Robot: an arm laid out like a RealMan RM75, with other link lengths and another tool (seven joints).
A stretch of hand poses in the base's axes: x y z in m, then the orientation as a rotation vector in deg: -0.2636, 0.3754, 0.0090, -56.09, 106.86, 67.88; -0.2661, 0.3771, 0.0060, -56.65, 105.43, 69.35; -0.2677, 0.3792, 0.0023, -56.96, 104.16, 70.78; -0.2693, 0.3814, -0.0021, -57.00, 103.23, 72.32; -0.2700, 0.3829, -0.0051, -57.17, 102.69, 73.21; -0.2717, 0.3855, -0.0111, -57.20, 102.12, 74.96; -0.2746, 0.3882, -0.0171, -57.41, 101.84, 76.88; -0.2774, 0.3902, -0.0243, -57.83, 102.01, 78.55; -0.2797, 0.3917, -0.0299, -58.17, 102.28, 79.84; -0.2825, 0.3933, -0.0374, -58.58, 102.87, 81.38; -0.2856, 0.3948, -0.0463, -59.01, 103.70, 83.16; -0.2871, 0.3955, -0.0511, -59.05, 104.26, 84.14; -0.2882, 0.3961, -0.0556, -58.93, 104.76, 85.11; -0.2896, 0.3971, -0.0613, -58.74, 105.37, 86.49; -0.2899, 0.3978, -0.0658, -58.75, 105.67, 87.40; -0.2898, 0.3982, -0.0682, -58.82, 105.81, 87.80; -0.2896, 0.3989, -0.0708, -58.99, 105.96, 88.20; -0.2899, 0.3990, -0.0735, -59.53, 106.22, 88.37
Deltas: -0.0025, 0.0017, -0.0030, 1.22, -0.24, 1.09; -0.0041, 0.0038, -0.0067, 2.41, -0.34, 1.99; -0.0057, 0.0060, -0.0111, 3.56, -0.09, 2.74; -0.0064, 0.0075, -0.0141, 4.16, 0.04, 3.29; -0.0081, 0.0101, -0.0201, 5.17, 0.68, 4.13; -0.0110, 0.0128, -0.0261, 5.98, 1.61, 5.17; -0.0138, 0.0148, -0.0333, 6.34, 2.67, 6.23; -0.0161, 0.0163, -0.0389, 6.53, 3.59, 7.04; -0.0189, 0.0179, -0.0464, 6.57, 4.87, 8.01; -0.0220, 0.0194, -0.0553, 6.55, 6.46, 9.08; -0.0235, 0.0201, -0.0601, 6.55, 7.42, 9.54; -0.0246, 0.0207, -0.0646, 6.65, 8.36, 9.88; -0.0260, 0.0217, -0.0703, 6.84, 9.63, 10.37; -0.0263, 0.0224, -0.0748, 6.96, 10.38, 10.79; -0.0262, 0.0228, -0.0772, 6.99, 10.71, 11.01; -0.0260, 0.0235, -0.0798, 6.97, 11.04, 11.31; -0.0263, 0.0236, -0.0825, 6.65, 11.25, 11.73
